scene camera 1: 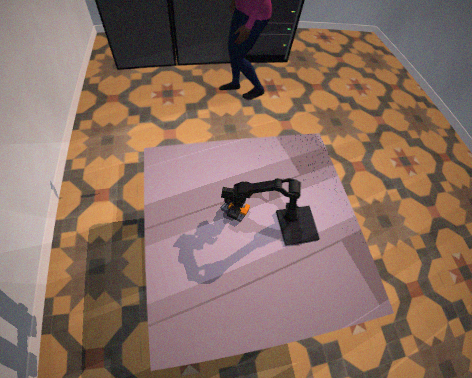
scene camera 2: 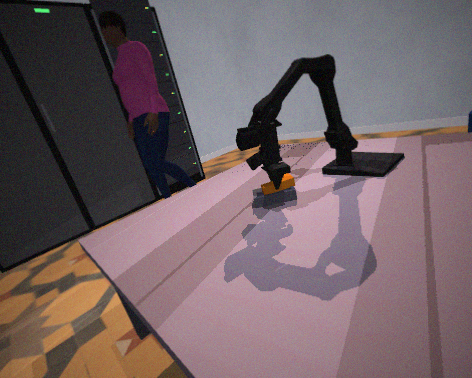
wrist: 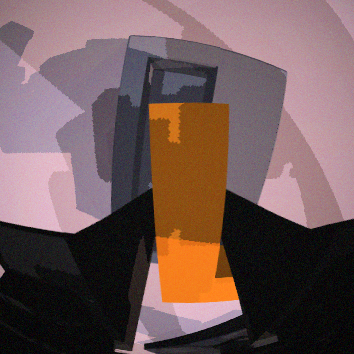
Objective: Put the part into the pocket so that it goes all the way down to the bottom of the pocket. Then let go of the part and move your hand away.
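Where they show: gripper, between the fingertips: (scene camera 1: 236, 208) (scene camera 2: 275, 187) (wrist: 186, 195); arm's base, origin of its link: (scene camera 1: 289, 217) (scene camera 2: 344, 163) (wrist: 236, 342).
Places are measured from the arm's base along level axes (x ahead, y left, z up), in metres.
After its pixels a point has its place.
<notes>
The part is an orange block (scene camera 1: 245, 209) @(x 0.247, y -0.119, z 0.041 m) (scene camera 2: 285, 183) @(x 0.276, y -0.115, z 0.028 m) (wrist: 190, 170) @(x 0.302, y -0.163, z 0.037 m). My gripper (scene camera 2: 278, 185) @(x 0.287, y -0.148, z 0.017 m) (wrist: 186, 195) @(x 0.287, y -0.148, z 0.017 m) is shut on it from both long sides, pointing down. The pocket is a dark rectangular opening in a grey block (scene camera 1: 236, 216) (scene camera 2: 275, 198) @(x 0.329, y -0.133, z -0.004 m) (wrist: 250, 105) @(x 0.297, y -0.207, z 0.012 m) on the table. In the wrist view the far end of the pocket (wrist: 182, 82) @(x 0.331, y -0.194, z -0.019 m) and a strip along its left side show beyond the part. The part sits above the block's top and covers the rest of the pocket; in scene camera 2 it looks slightly tilted. Whether its underside touches the block is hidden.
The arm's black base plate (scene camera 1: 298, 226) @(x -0.025, y 0.070, z -0.004 m) (scene camera 2: 365, 163) @(x 0.003, y 0.075, z -0.005 m) stands on the pink table top (scene camera 1: 210, 320) @(x 0.623, y 0.365, z -0.024 m) (scene camera 2: 250, 330) @(x 0.771, y 0.048, z -0.024 m). Shadows of the arm fall across it. A person in a pink top (scene camera 1: 247, 45) (scene camera 2: 140, 85) stands beyond the table by dark cabinets (scene camera 1: 135, 30) (scene camera 2: 45, 115).
</notes>
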